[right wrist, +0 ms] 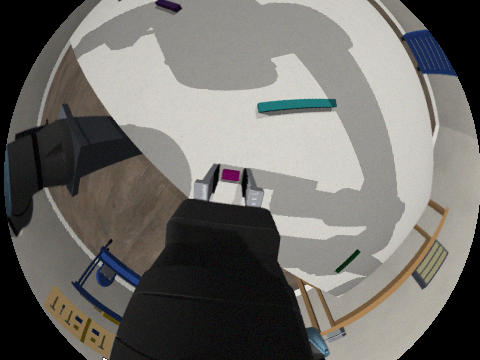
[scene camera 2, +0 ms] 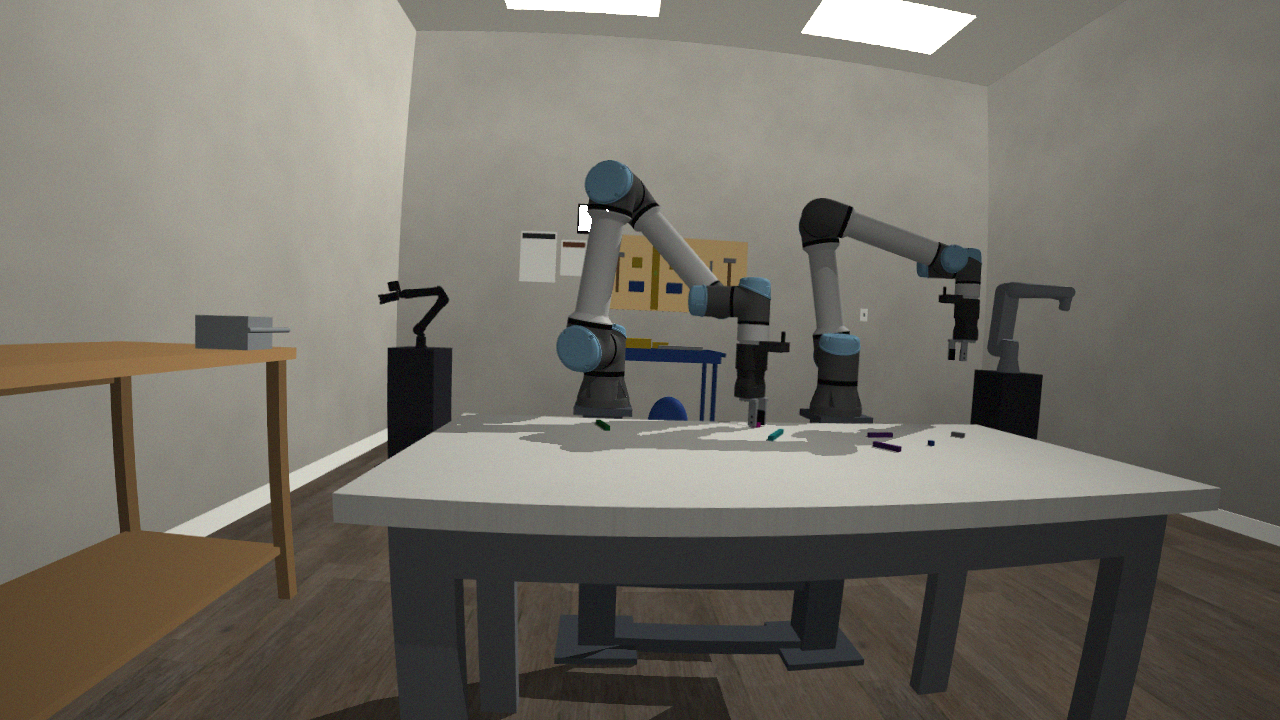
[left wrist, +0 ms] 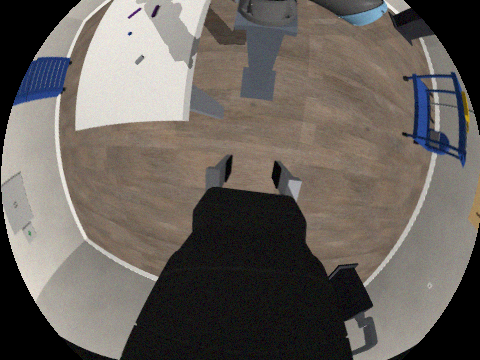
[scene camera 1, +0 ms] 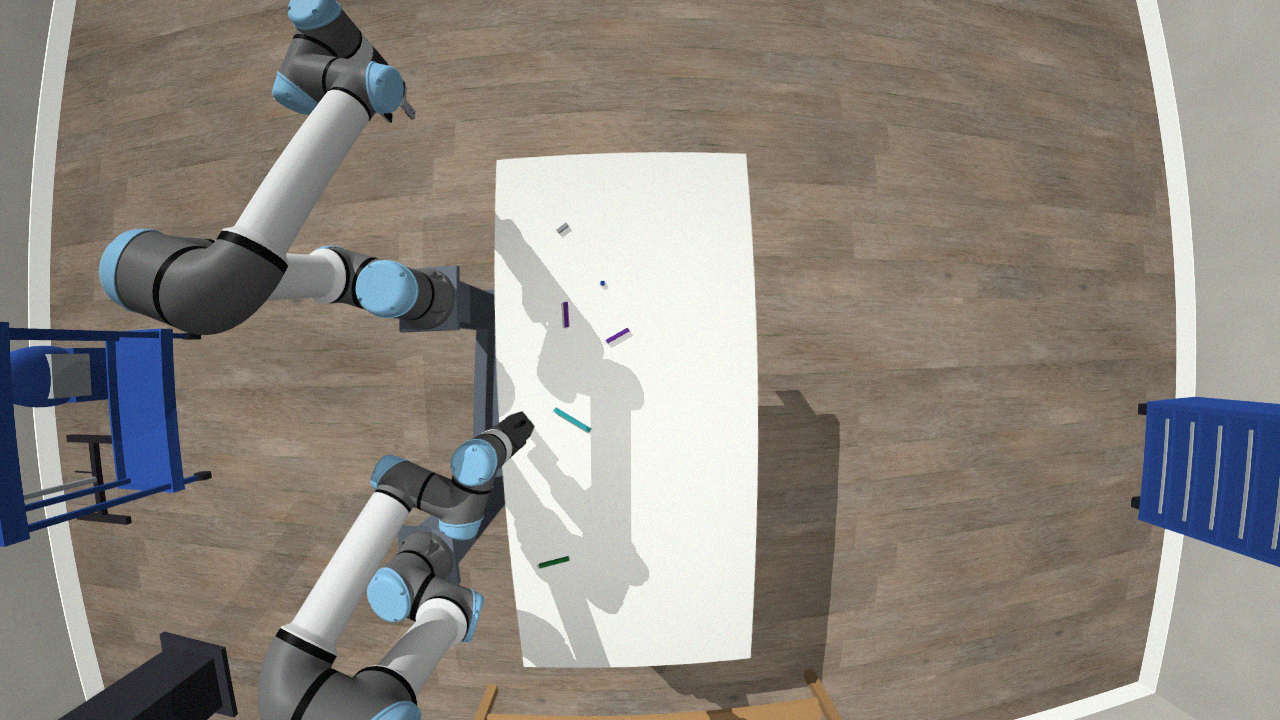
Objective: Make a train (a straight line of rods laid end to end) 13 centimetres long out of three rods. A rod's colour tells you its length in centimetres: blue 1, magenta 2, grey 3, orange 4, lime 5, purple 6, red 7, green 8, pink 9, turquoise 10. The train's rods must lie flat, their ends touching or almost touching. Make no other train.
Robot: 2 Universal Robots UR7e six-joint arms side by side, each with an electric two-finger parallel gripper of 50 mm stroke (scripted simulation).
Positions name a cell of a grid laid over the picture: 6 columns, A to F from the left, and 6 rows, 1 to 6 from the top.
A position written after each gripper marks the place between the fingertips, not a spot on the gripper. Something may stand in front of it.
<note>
In view: the left gripper (scene camera 2: E4), the right gripper (scene camera 2: D4) and a turquoise rod (right wrist: D2).
The left gripper is seen too in the left wrist view (left wrist: D3). The right gripper is seen too in the right wrist view (right wrist: C3). The left wrist view does not show the turquoise rod: it is out of frame.
</note>
